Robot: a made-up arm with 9 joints. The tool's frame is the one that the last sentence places.
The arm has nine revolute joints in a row. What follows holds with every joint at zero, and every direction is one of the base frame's.
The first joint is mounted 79 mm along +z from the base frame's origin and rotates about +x.
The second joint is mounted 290 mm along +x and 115 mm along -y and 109 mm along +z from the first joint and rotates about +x.
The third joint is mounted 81 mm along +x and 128 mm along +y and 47 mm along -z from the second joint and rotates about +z.
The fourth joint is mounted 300 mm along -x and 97 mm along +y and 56 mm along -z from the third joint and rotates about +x.
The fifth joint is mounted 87 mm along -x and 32 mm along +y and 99 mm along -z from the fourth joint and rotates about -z.
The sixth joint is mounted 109 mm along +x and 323 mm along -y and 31 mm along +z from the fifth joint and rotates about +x.
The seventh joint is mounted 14 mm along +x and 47 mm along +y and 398 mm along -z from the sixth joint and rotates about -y.
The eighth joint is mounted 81 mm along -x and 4 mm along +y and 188 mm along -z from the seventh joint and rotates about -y.
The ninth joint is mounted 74 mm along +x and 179 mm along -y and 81 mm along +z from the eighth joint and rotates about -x.
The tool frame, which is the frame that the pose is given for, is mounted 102 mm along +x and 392 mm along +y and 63 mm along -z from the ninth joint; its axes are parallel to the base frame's.
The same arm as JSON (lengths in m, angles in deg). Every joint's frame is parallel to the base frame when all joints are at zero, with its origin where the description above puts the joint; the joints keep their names.
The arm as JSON. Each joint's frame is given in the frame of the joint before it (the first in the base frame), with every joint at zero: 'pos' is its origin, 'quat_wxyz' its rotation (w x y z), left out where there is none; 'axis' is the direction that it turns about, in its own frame. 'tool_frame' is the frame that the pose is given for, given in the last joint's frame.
{
  "length_unit": "m",
  "angle_unit": "deg",
  "joints": [
    {
      "joint": "joint 1",
      "pos": [
        0.0,
        0.0,
        0.079
      ],
      "axis": [
        1.0,
        0.0,
        0.0
      ]
    },
    {
      "joint": "joint 2",
      "pos": [
        0.29,
        -0.115,
        0.109
      ],
      "axis": [
        1.0,
        0.0,
        0.0
      ]
    },
    {
      "joint": "joint 3",
      "pos": [
        0.081,
        0.128,
        -0.047
      ],
      "axis": [
        0.0,
        0.0,
        1.0
      ]
    },
    {
      "joint": "joint 4",
      "pos": [
        -0.3,
        0.097,
        -0.056
      ],
      "axis": [
        1.0,
        0.0,
        0.0
      ]
    },
    {
      "joint": "joint 5",
      "pos": [
        -0.087,
        0.032,
        -0.099
      ],
      "axis": [
        0.0,
        0.0,
        -1.0
      ]
    },
    {
      "joint": "joint 6",
      "pos": [
        0.109,
        -0.323,
        0.031
      ],
      "axis": [
        1.0,
        0.0,
        0.0
      ]
    },
    {
      "joint": "joint 7",
      "pos": [
        0.014,
        0.047,
        -0.398
      ],
      "axis": [
        0.0,
        -1.0,
        0.0
      ]
    },
    {
      "joint": "joint 8",
      "pos": [
        -0.081,
        0.004,
        -0.188
      ],
      "axis": [
        0.0,
        -1.0,
        0.0
      ]
    },
    {
      "joint": "joint 9",
      "pos": [
        0.074,
        -0.179,
        0.081
      ],
      "axis": [
        -1.0,
        0.0,
        0.0
      ]
    }
  ],
  "tool_frame": {
    "pos": [
      0.102,
      0.392,
      -0.063
    ]
  }
}

